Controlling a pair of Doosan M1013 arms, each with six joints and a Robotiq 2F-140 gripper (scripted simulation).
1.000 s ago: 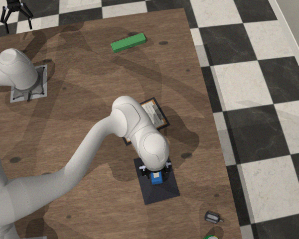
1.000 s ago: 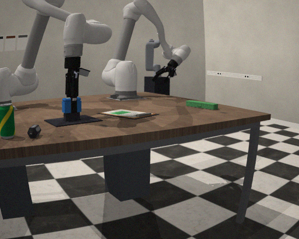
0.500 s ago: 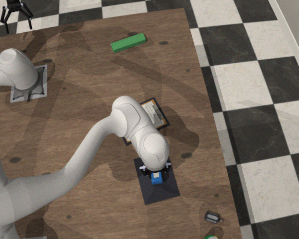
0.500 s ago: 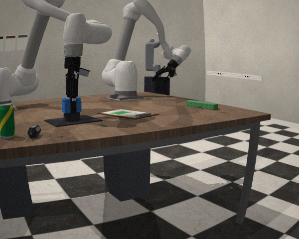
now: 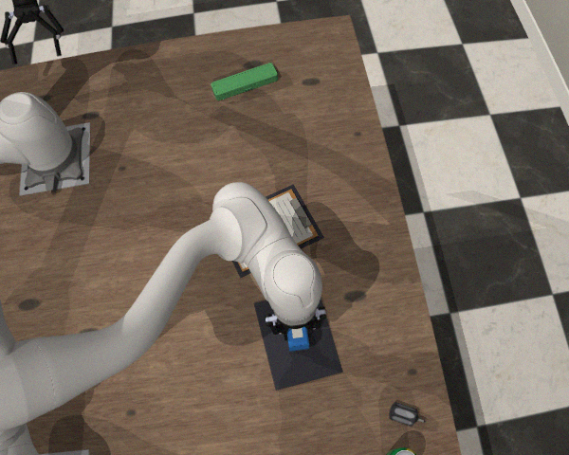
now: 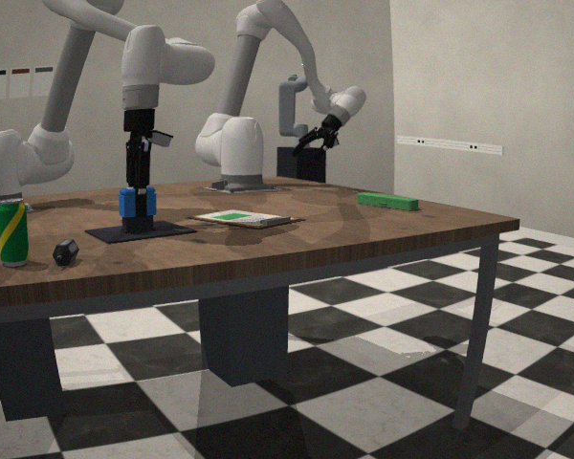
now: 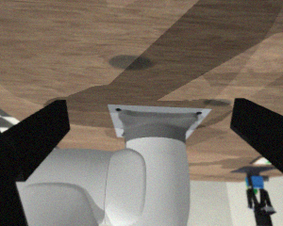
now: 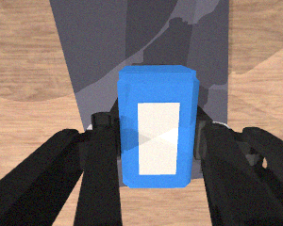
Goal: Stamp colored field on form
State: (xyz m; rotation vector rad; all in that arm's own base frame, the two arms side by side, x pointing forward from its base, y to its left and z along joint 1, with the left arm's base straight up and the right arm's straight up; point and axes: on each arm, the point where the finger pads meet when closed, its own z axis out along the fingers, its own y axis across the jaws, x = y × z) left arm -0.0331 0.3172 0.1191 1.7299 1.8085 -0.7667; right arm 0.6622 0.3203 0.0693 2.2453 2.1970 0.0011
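My right hand is 20 mm above the blue stamp. The rest, counted from my right hand: dark mat: 70 mm below.
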